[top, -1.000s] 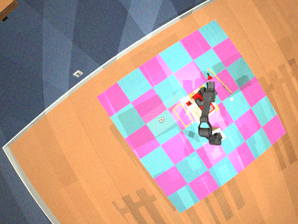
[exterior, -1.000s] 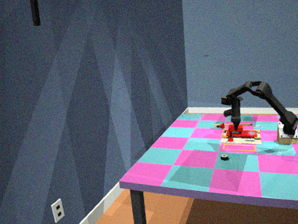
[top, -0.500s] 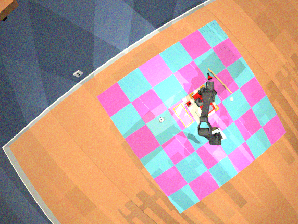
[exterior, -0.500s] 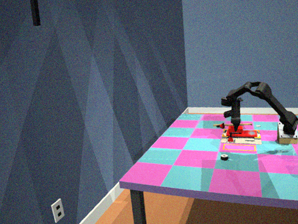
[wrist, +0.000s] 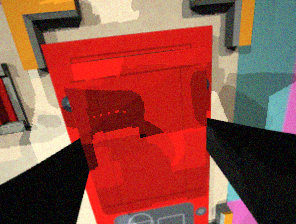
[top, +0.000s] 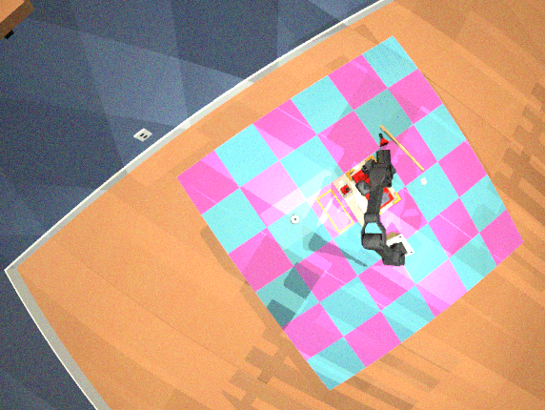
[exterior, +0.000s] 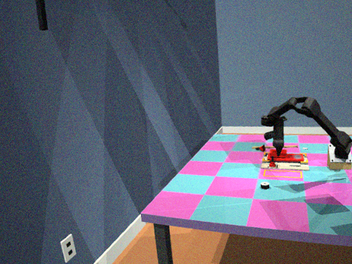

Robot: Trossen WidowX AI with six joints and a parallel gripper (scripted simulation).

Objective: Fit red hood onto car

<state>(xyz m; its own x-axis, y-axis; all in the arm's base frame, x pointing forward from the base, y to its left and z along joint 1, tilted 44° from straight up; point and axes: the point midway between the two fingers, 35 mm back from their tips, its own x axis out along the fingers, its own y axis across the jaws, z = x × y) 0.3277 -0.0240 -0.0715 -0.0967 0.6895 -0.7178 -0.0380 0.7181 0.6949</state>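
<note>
Right now the red hood is 1 cm above my gripper tip. From my gripper tip the other things lie so: wooden stick (24 cm to the right, 4 cm ahead, 3 cm below).
</note>
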